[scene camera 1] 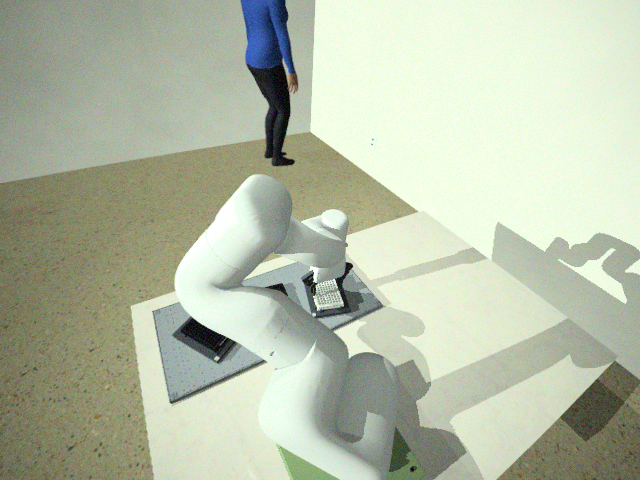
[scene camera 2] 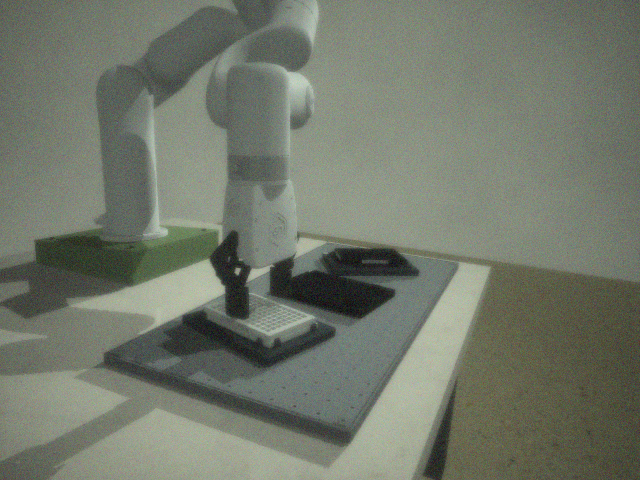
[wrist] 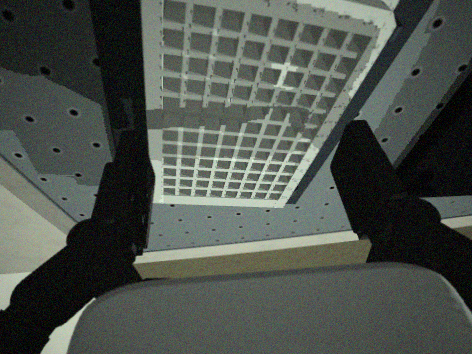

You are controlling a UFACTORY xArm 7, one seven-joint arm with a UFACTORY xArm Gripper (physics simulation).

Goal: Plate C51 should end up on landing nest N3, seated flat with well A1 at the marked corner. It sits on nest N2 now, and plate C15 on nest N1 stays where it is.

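A white gridded plate (scene camera 1: 328, 296) (scene camera 2: 273, 316) (wrist: 240, 165) lies on a dark nest (scene camera 1: 330, 312) (scene camera 2: 258, 352) at one end of the grey-blue board. No labels are readable, so I cannot tell which plate or nest this is, nor whether the plate is fully seated. My gripper (scene camera 1: 327, 284) (scene camera 2: 259, 303) (wrist: 245, 148) is open and empty, low over the white plate, with its fingers spread towards the plate's two long sides. A black plate (scene camera 1: 206, 333) shows on the nest at the board's opposite end. Well A1 cannot be made out.
A dark middle nest (scene camera 1: 279, 288) (scene camera 2: 338, 293) stands between the two end nests, partly behind the arm in the first scene view. The perforated board (scene camera 1: 180, 377) (scene camera 2: 330, 397) carries the nests. The arm stands on a green base (scene camera 1: 305, 465) (scene camera 2: 129, 253). A person (scene camera 1: 266, 41) stands beyond the table.
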